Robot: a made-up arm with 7 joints. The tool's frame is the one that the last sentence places.
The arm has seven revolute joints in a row. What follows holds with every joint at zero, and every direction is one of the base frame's.
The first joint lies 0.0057 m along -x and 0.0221 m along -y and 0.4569 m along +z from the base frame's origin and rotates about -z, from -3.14 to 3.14 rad.
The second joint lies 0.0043 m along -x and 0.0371 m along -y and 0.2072 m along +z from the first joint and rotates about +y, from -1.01 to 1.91 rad.
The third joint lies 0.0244 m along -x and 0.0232 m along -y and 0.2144 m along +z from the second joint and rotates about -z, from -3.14 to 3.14 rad.
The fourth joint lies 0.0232 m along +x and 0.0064 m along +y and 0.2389 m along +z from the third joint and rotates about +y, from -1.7 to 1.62 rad.
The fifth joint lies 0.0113 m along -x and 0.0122 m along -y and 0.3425 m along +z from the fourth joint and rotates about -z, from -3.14 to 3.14 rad.
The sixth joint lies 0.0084 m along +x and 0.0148 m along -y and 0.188 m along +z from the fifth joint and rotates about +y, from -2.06 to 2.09 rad.
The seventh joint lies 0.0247 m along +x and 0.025 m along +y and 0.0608 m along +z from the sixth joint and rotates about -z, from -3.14 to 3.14 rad.
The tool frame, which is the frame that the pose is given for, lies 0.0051 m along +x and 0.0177 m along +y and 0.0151 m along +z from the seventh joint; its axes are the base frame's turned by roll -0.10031, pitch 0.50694 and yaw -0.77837 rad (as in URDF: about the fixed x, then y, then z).
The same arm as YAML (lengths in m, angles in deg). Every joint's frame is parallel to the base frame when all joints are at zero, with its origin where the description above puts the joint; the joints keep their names.
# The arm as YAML. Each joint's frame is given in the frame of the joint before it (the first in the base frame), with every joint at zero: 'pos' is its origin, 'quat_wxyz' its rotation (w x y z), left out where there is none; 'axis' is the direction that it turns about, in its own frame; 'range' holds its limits. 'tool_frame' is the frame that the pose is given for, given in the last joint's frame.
length_unit: m
angle_unit: deg
joints:
  - joint: joint 1
    pos: [-0.0057, -0.0221, 0.4569]
    axis: [0.0, 0.0, -1.0]
    range: [-179.91, 179.91]
  - joint: joint 2
    pos: [-0.0043, -0.0371, 0.2072]
    axis: [0.0, 1.0, 0.0]
    range: [-57.87, 109.43]
  - joint: joint 3
    pos: [-0.0244, -0.0232, 0.2144]
    axis: [0.0, 0.0, -1.0]
    range: [-179.91, 179.91]
  - joint: joint 4
    pos: [0.0232, 0.0064, 0.2389]
    axis: [0.0, 1.0, 0.0]
    range: [-97.4, 92.82]
  - joint: joint 5
    pos: [-0.0113, -0.0122, 0.3425]
    axis: [0.0, 0.0, -1.0]
    range: [-179.91, 179.91]
  - joint: joint 6
    pos: [0.0084, -0.0148, 0.188]
    axis: [0.0, 1.0, 0.0]
    range: [-118.03, 119.75]
  - joint: joint 7
    pos: [0.0247, 0.025, 0.0608]
    axis: [0.0, 0.0, -1.0]
    range: [-179.91, 179.91]
tool_frame:
  pos: [0.0051, 0.0177, 0.0151]
  quat_wxyz: [0.8993, 0.050126, 0.250135, -0.355217]

